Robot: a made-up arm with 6 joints. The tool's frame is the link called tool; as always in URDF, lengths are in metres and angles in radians.
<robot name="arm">
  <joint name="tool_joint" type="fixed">
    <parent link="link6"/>
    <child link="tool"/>
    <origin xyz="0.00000 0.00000 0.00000"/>
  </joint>
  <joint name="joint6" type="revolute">
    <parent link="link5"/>
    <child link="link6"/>
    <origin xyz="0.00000 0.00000 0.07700"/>
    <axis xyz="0 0 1"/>
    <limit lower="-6.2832" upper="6.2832" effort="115" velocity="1.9"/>
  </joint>
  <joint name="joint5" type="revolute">
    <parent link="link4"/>
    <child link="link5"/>
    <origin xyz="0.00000 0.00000 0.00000"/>
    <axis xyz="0 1 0"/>
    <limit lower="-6.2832" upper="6.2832" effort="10" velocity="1.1"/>
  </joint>
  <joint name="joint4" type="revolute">
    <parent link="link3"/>
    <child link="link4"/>
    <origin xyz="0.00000 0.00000 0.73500"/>
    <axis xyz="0 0 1"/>
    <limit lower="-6.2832" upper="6.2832" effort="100" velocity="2.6"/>
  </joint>
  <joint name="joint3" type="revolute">
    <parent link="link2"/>
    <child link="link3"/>
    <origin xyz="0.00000 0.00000 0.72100"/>
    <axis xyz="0 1 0"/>
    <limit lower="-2.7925" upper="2.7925" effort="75" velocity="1.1"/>
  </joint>
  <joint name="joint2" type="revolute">
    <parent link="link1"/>
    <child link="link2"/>
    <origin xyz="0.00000 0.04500 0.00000"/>
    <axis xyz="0 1 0"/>
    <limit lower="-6.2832" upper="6.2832" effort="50" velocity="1.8"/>
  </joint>
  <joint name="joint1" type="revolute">
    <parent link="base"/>
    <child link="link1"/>
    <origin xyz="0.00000 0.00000 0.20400"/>
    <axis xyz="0 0 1"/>
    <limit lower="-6.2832" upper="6.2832" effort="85" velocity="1.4"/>
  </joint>
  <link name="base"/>
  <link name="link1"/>
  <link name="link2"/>
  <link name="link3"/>
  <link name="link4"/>
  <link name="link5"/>
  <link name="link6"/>
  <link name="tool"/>
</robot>
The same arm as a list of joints. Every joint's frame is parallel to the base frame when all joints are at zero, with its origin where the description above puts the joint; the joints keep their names.
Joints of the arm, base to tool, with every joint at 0 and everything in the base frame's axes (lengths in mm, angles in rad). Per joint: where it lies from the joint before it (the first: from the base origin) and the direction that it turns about. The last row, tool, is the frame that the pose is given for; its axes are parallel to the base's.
joint1: origin 0 0 204 axis +z
joint2: origin 0 45 0 axis +y
joint3: origin 0 0 721 axis +y
joint4: origin 0 0 735 axis +z
joint5: origin 0 0 0 axis +y
joint6: origin 0 0 77 axis +z
tool: origin 0 0 0
Joint limits (rad, base to tool): -6.2832..6.2832 -6.2832..6.2832 -2.7925..2.7925 -6.2832..6.2832 -6.2832..6.2832 -6.2832..6.2832

